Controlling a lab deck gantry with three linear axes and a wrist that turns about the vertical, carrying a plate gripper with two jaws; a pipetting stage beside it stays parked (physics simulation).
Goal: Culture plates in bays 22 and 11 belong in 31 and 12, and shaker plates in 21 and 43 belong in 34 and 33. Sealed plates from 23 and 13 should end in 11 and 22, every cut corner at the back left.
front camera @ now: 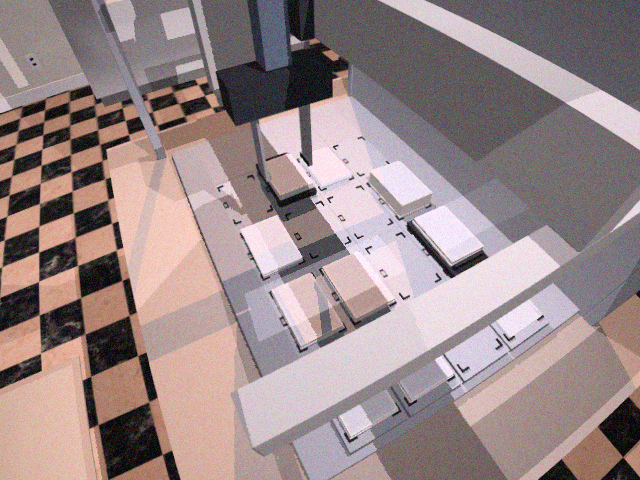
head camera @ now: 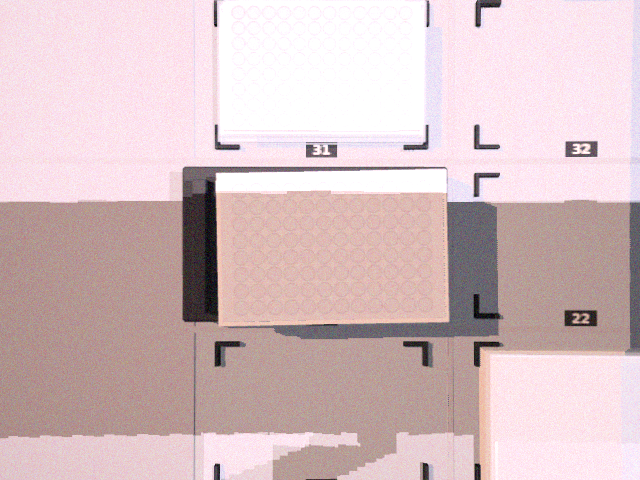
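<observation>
My gripper is low over bay 21, one jaw on each long side of the shaker plate. The jaws look open, and that plate sits slightly turned on its black shaker nest. A culture plate lies in bay 31, another in bay 12. The second shaker plate is on a black nest in bay 43. Sealed plates lie in bay 23 (this plate) and bay 13 (this plate). Cut corners cannot be made out.
A tall plate stack stands in bay 42. Bays 11, 22, 32, 33, 34 and 41 show bare corner marks. Front-row plates stand beyond a thick pale beam that crosses the front view. The jaws do not show in the head view.
</observation>
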